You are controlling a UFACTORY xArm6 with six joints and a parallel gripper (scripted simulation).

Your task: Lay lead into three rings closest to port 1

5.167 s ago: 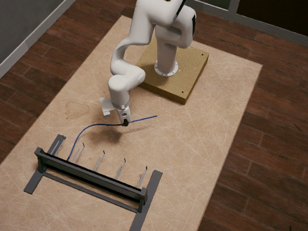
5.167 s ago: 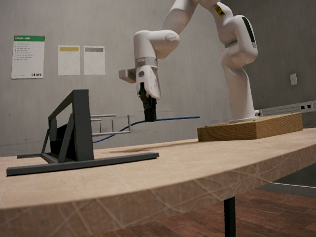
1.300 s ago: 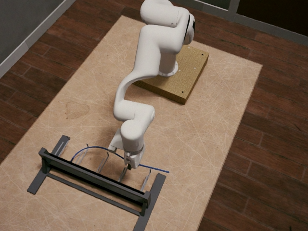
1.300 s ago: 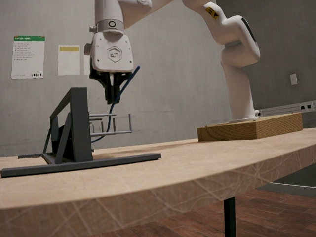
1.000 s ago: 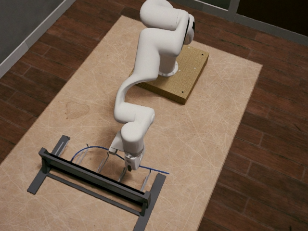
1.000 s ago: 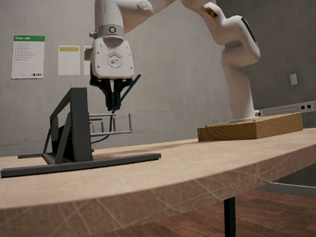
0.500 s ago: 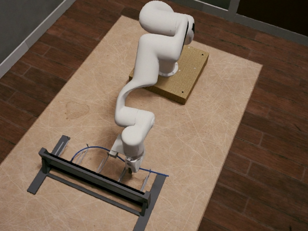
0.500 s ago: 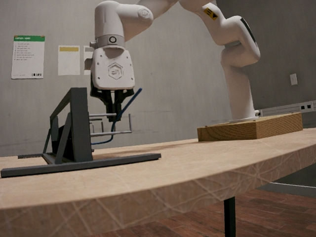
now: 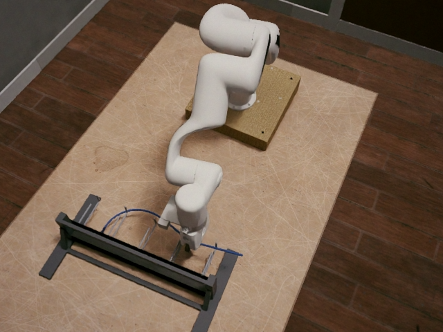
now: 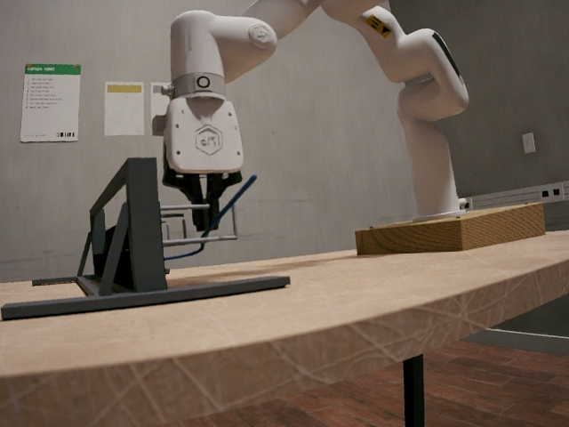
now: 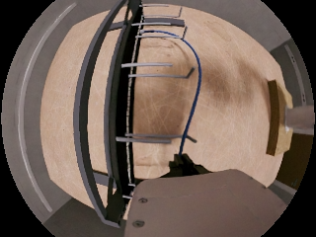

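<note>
My hand is 10 cm short of the dark grey rack, 14 cm to the left of it and 2 cm above it.
</note>
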